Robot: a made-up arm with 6 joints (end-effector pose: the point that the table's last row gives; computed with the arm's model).
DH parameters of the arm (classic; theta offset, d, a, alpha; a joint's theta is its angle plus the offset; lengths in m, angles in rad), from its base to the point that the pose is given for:
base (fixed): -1.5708 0.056 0 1.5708
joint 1: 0 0.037 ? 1.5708
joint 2: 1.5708 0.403 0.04 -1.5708
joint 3: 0 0.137 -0.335 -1.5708
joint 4: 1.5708 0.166 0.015 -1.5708
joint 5: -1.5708 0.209 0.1 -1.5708
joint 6: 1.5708 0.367 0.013 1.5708
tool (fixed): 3.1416 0.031 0 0
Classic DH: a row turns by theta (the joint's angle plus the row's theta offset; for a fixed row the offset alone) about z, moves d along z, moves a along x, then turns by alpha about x.
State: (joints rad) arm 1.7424 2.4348 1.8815 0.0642 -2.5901 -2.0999
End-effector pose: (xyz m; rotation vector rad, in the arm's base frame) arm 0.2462 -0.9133 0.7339 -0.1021 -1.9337 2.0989
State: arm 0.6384 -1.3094 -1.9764 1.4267 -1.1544 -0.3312
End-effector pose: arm -0.5450 -0.7082 0.2707 -0.4685 -2.6067 0.8023
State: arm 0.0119 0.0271 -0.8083 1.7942 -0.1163 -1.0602
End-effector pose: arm 0.1352 0.3437 0.3425 -1.4962 0.1021 0.9770
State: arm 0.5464 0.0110 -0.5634 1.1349 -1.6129 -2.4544
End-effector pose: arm -0.0517 0.3724 0.1058 -1.3640 0.1929 -1.5192
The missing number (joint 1, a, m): 0.097
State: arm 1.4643 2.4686 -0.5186 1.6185 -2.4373 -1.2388
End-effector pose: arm 0.3489 -0.1682 0.2820 0.9803 0.1778 1.5444
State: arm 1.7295 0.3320 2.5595 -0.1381 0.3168 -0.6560
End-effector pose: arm -0.4691 -0.7720 0.4420 0.4941 1.4750 -2.4572
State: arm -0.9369 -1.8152 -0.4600 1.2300 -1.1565 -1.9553
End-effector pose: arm -0.4056 -0.2588 0.2060 -0.4541 -1.0376 0.4609
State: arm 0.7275 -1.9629 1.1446 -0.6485 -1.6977 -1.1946
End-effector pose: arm -0.4076 -0.1338 -0.8280 2.7605 0.6854 0.0669
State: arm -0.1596 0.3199 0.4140 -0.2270 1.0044 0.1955
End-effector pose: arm 0.2176 -0.3016 -0.6530 1.0602 0.0048 -0.8086
